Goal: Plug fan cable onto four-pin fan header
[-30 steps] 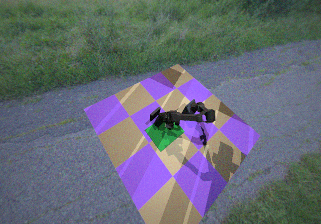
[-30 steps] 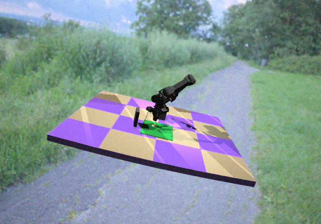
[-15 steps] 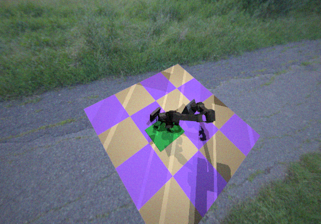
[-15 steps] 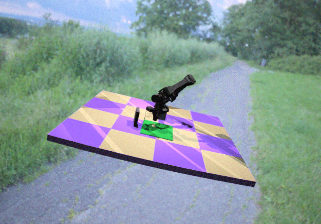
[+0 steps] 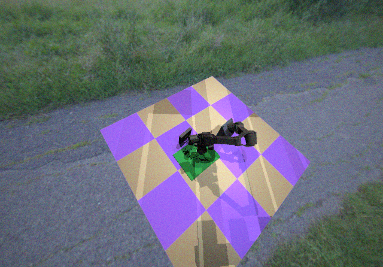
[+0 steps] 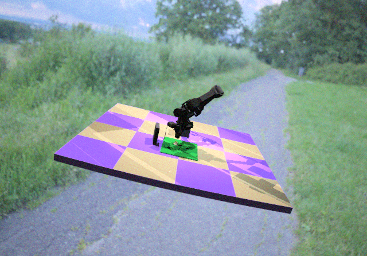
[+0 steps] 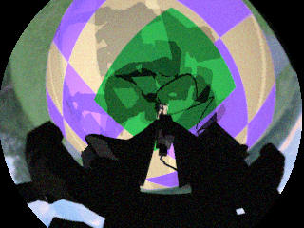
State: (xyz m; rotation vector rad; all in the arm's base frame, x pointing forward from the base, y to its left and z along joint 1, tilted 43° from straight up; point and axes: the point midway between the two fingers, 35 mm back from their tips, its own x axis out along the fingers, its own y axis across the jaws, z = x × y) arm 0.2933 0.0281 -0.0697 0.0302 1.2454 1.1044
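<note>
Now: the white fan header 6 cm below my gripper tip. From my gripper tip the other things lie so: green board: 8 cm below, 4 cm ahead, 3 cm to the left; dark plug: 1 cm behind, 1 cm above; black fan: 14 cm to the right, 3 cm ahead, 1 cm below.
</note>
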